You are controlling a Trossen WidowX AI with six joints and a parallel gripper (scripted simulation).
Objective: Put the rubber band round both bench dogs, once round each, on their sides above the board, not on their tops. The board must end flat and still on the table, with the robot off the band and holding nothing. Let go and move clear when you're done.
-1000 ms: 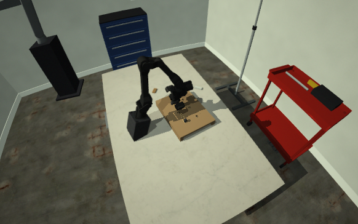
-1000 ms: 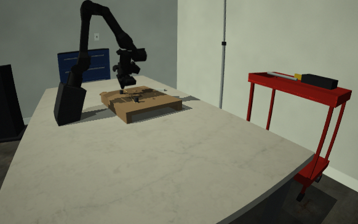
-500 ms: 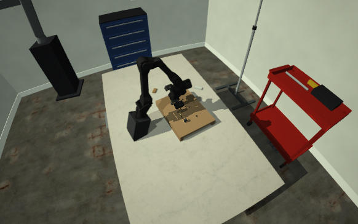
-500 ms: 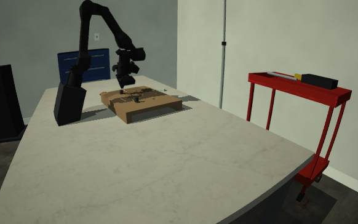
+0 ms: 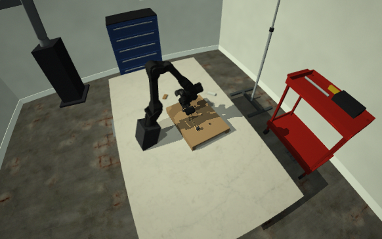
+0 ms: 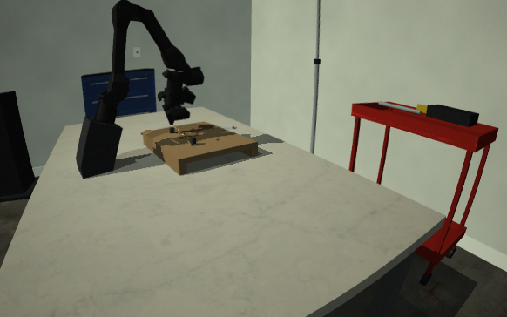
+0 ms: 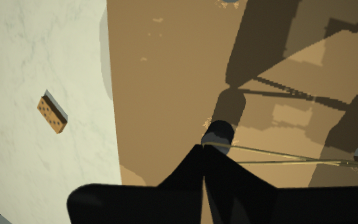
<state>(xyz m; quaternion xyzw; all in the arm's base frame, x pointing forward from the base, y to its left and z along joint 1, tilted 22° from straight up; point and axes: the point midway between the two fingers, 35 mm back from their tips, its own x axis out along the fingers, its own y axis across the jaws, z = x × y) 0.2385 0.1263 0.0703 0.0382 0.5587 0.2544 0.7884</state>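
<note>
My gripper is now 80 mm above the wooden board, 70 mm to the left of it and 70 mm short of it. Also, from my hand: rubber band 270 mm ahead, 180 mm to the left, 110 mm below.
</note>
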